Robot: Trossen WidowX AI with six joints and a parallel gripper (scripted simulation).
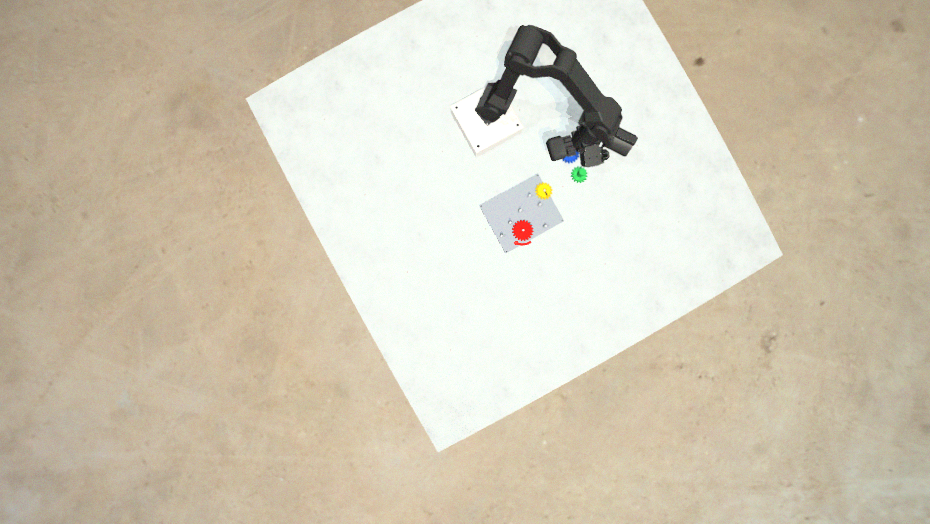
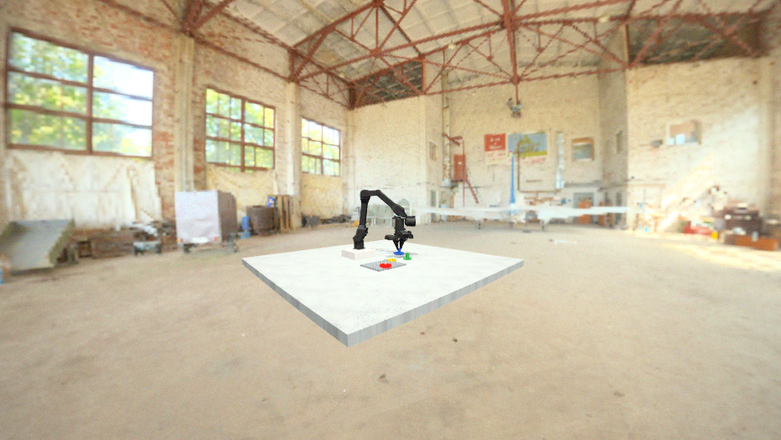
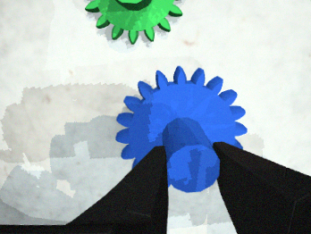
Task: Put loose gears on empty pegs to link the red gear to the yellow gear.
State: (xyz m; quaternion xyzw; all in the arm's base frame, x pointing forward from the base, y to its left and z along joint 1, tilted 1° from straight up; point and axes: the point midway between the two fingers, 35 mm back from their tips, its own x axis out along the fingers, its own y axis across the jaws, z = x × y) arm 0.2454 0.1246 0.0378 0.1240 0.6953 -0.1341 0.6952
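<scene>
The small green gear lies 7 cm ahead of my gripper tip, 3 cm below it and 1 cm to the right of it. Round my gripper tip: red gear (26 cm to the right, 10 cm ahead, 3 cm below); large blue gear (1 cm below).
</scene>
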